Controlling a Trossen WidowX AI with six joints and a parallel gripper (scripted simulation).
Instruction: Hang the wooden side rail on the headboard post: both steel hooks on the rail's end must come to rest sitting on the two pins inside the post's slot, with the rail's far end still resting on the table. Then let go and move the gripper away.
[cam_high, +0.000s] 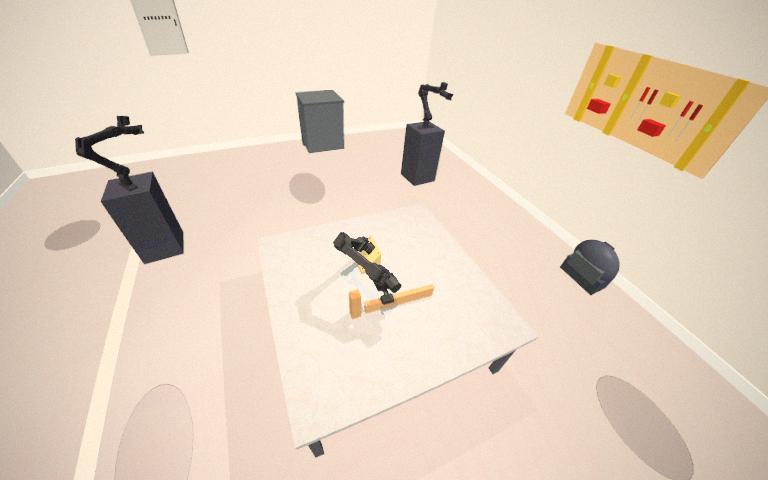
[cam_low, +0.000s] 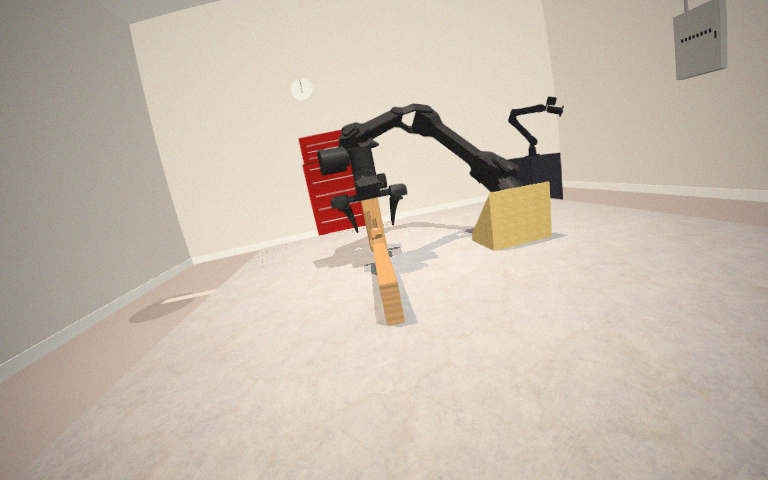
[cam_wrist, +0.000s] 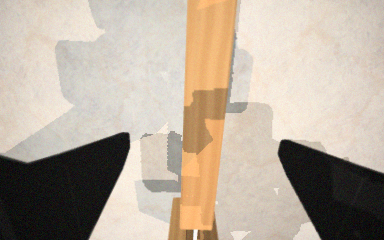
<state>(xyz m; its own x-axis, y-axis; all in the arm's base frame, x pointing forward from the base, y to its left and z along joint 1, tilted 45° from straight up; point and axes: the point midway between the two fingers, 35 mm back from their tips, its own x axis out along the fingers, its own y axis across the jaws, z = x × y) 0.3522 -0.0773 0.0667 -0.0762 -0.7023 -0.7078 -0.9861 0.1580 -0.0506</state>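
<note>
My gripper tip is now 14 cm to the left of the headboard post, 2 cm past it and 1 cm above it.
</note>
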